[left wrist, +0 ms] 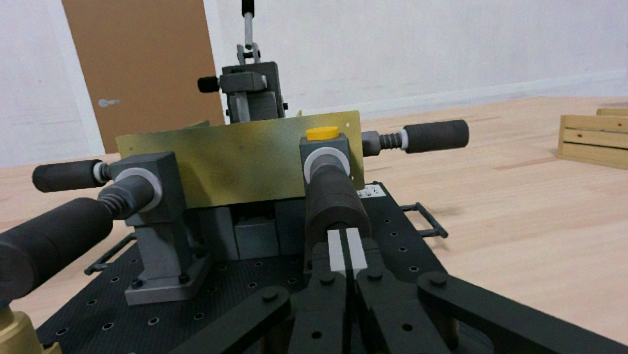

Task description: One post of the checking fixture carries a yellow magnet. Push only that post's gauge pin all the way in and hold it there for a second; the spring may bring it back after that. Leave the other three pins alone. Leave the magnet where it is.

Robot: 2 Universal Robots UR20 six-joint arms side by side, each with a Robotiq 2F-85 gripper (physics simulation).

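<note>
The yellow magnet (322, 133) sits on top of a grey post (306, 150) at the right front of the fixture. That post's gauge pin has a dark cylindrical handle (334, 195) pointing toward the camera. My left gripper (343, 247) is shut and empty, its pale fingertips at the lower end of this handle; whether they touch it I cannot tell. Three other pins show: a large dark handle (55, 240) at the left front, one (67, 175) behind it pointing left, and one (436, 136) pointing right. My right gripper does not show.
A brass-coloured plate (240, 165) stands behind the front posts. A toggle clamp (250, 90) rises behind it. The black base plate (100, 310) has side handles (432, 220). A brass-coloured fitting (17, 335) is at the lower left, a wooden crate (595, 137) at the right.
</note>
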